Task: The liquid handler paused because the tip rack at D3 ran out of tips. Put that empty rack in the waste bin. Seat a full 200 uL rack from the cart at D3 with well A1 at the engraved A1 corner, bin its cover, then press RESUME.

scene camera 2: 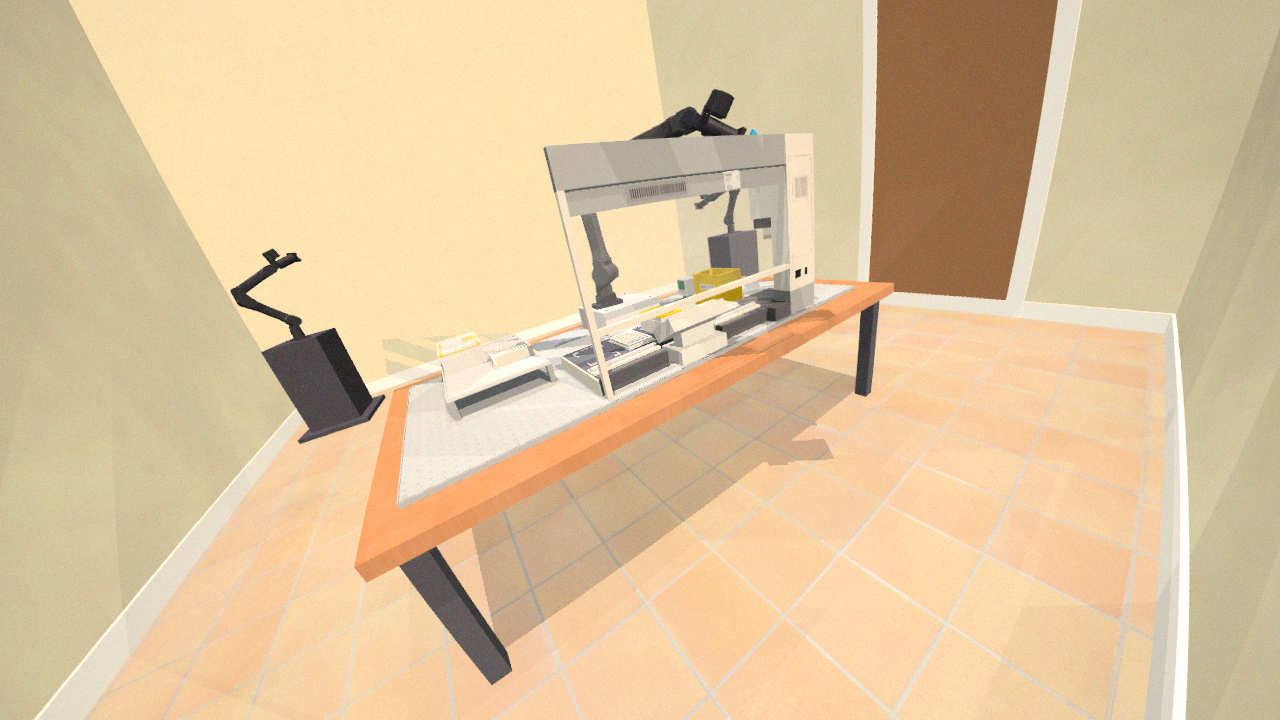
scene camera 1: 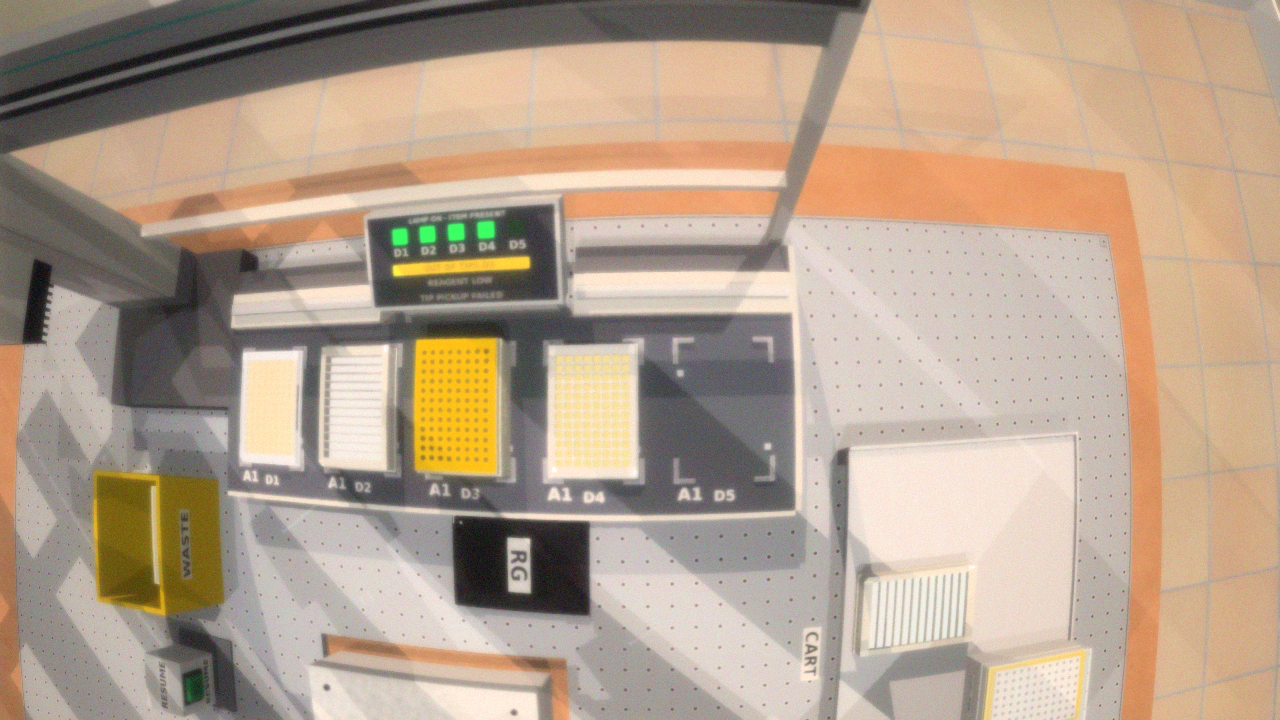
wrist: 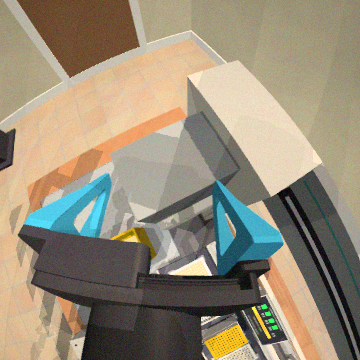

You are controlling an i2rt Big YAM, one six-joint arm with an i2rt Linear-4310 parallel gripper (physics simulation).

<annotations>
same spot on cart tray: [scene camera 2: 484, 373] = [scene camera 1: 994, 547]
</annotations>
